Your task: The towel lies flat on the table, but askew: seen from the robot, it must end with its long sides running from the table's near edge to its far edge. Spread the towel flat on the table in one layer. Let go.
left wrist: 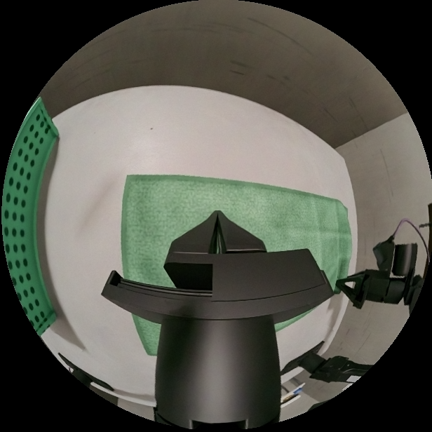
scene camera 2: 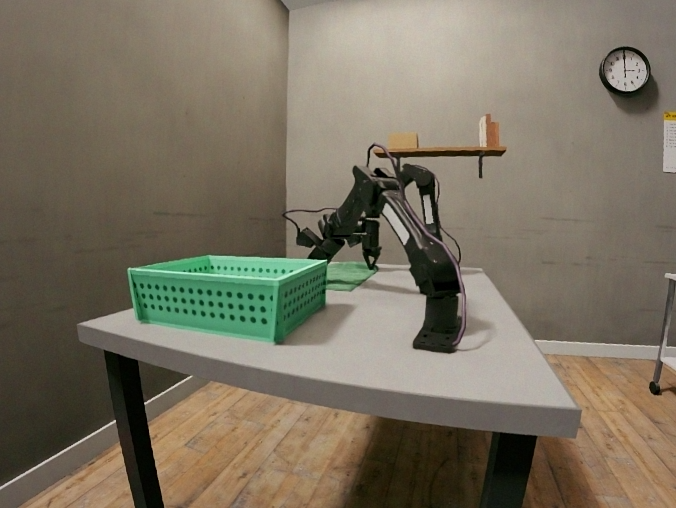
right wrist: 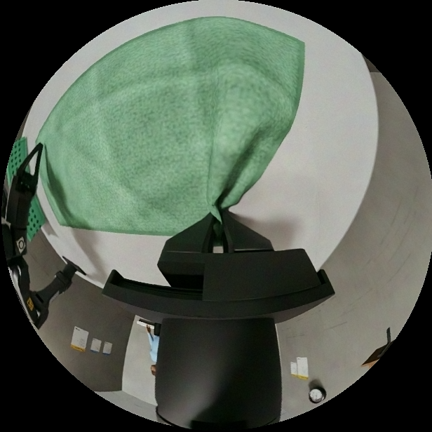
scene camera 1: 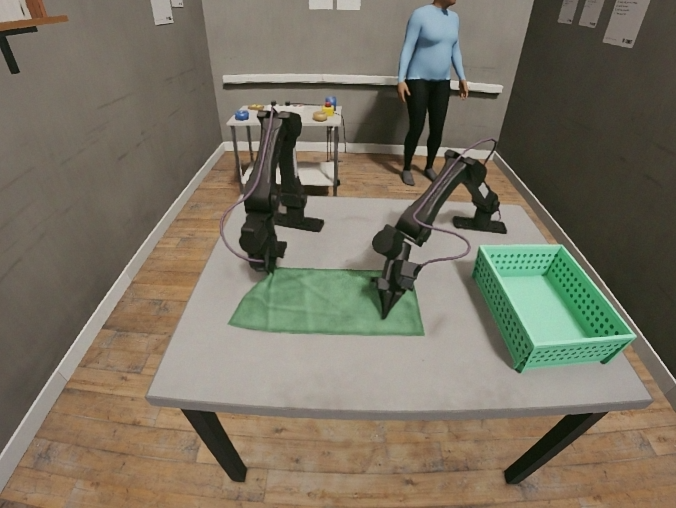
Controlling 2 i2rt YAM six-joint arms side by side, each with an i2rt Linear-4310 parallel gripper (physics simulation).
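The green towel lies mostly flat, its long sides running left to right in scene camera 1, with faint creases. My right gripper is shut on its back left corner in scene camera 1; the cloth is gathered there and folds run out from the fingertips. My left gripper is shut with no cloth pinched, its tips over the towel's right part in scene camera 1. I cannot tell if they touch it. Its fingertips are hidden in scene camera 2.
A green perforated basket stands on the grey table, right of the towel in scene camera 1. Both arm bases stand at the table's back in that view. A person and a white cart are behind the table.
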